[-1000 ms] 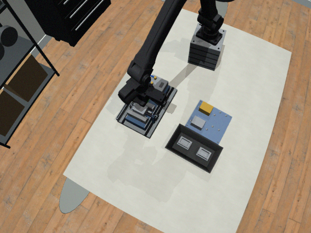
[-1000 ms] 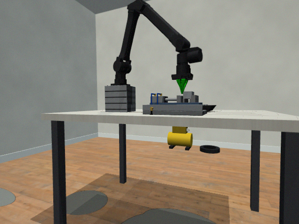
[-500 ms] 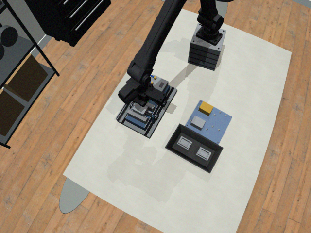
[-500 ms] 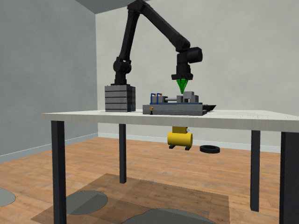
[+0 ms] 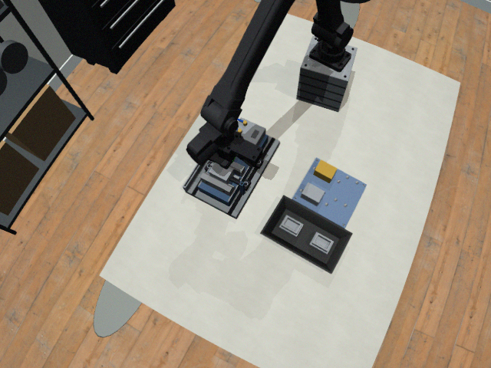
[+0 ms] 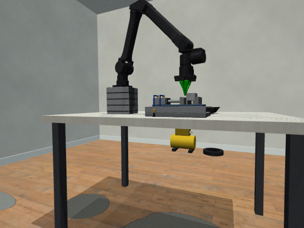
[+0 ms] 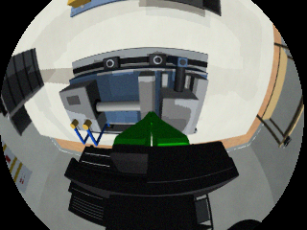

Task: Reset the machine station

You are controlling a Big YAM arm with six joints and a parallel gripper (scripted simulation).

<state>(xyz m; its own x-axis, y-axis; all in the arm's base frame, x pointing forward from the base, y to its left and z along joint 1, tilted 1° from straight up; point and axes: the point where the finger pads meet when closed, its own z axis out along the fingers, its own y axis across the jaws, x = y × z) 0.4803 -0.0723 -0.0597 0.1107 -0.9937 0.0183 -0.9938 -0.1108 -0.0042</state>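
The hose-end block is 13 cm behind my hand, 1 cm to the right of it and 4 cm below it. Round my hand: yellow brass blank (18 cm behind, 25 cm to the left, 9 cm below).
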